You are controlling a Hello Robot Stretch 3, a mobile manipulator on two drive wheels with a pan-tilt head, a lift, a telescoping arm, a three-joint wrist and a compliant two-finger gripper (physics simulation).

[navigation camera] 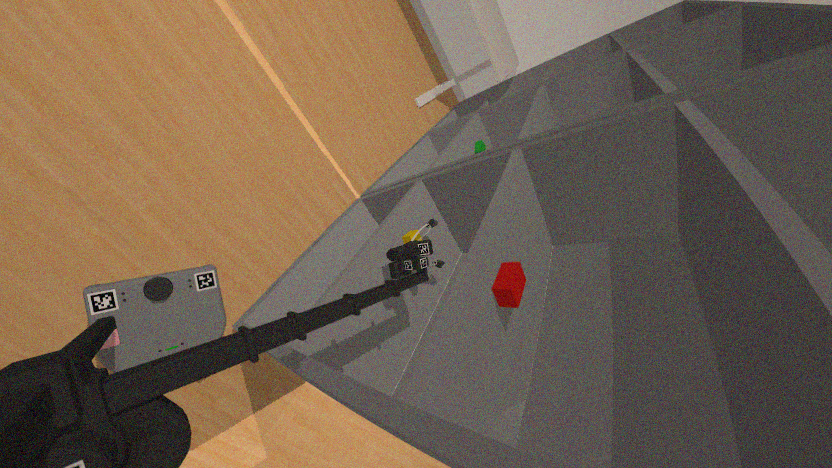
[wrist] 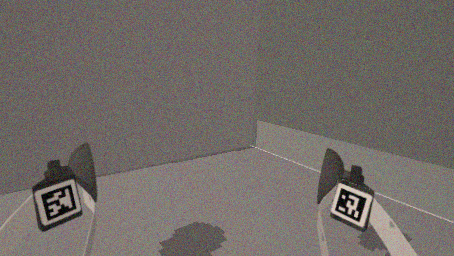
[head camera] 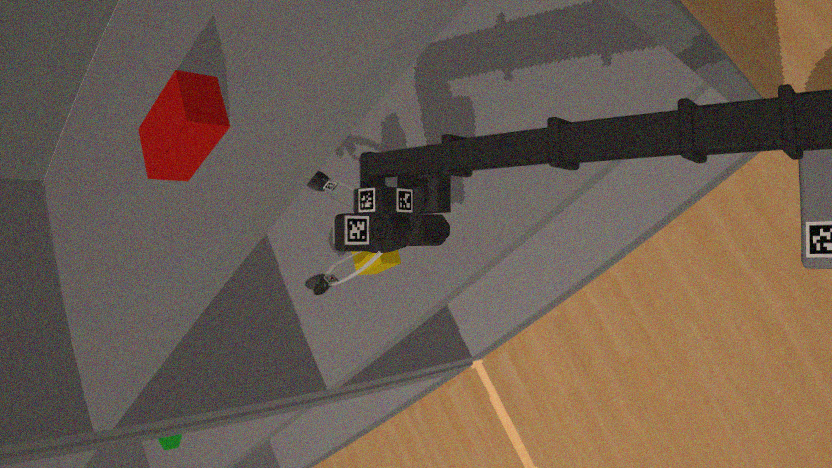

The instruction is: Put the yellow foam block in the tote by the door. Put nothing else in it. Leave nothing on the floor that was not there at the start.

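Frame: origin at the robot's base, x ahead, y left, z up, level; metres.
Seen in the pictures: gripper, fingertip midpoint: (navigation camera: 439, 242) (wrist: 210, 165) (head camera: 309, 233); robot's base at its link origin: (navigation camera: 158, 287).
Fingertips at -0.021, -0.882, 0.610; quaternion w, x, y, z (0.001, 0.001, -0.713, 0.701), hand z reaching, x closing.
Observation:
Pixels of each thing's middle, then the offset from my fingertips to it, as dx, dy, dz.
- yellow foam block at the middle of its body: (head camera: 372, 242) (navigation camera: 413, 243) +0.018, +0.100, -0.053
- red block at the middle of its body: (head camera: 181, 127) (navigation camera: 509, 284) -0.090, +0.302, +0.404
- small green block at the middle of its body: (head camera: 169, 430) (navigation camera: 480, 149) +0.519, -0.697, -0.053
The yellow foam block (head camera: 379, 267) (navigation camera: 408, 237) lies on a grey surface, partly hidden beneath my gripper's body and one finger strip in the head view. It does not show in the wrist view. My gripper (head camera: 318, 232) (navigation camera: 436, 243) (wrist: 210, 165) is open, its fingertips wide apart, with no object between them. The fingertips reach past the block, and the block sits back near the palm, toward one finger's side. Whether the gripper touches it I cannot tell. I cannot make out a tote by the door in these views.
A red block (head camera: 174, 136) (navigation camera: 510, 282) lies beyond the fingertips. A small green block (head camera: 170, 441) (navigation camera: 479, 146) lies past a low grey ridge. Grey walls rise ahead in the wrist view. Wood floor borders the grey structure, and my arm (head camera: 628, 130) (navigation camera: 320, 317) crosses its edge.

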